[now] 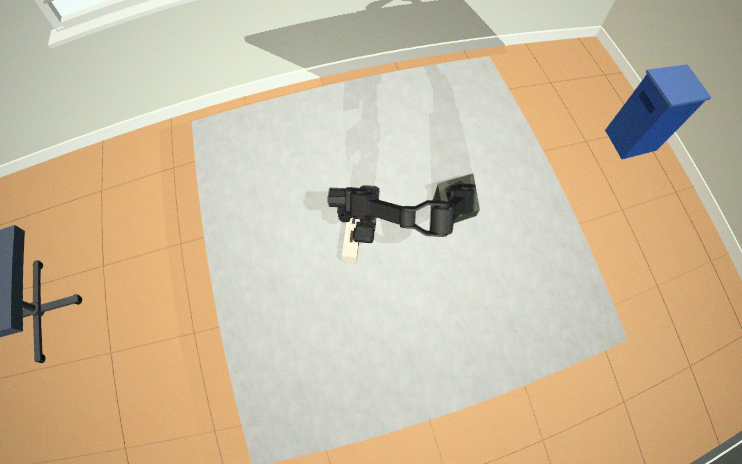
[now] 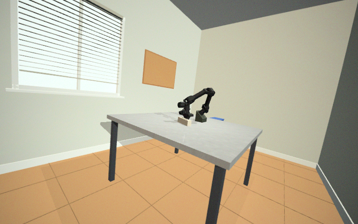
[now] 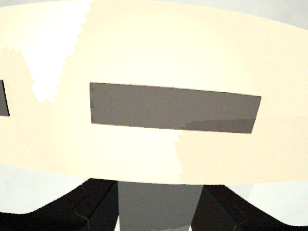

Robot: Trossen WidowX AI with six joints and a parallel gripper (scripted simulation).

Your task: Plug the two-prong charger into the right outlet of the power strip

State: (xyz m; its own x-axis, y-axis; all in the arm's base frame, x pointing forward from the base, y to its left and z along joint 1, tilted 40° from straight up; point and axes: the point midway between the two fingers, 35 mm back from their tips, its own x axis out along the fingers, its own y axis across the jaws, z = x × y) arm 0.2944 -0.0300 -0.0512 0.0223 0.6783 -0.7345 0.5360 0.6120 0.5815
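The charger lies 10 mm to the right of my gripper tip, 10 mm ahead of it and 10 mm above it.
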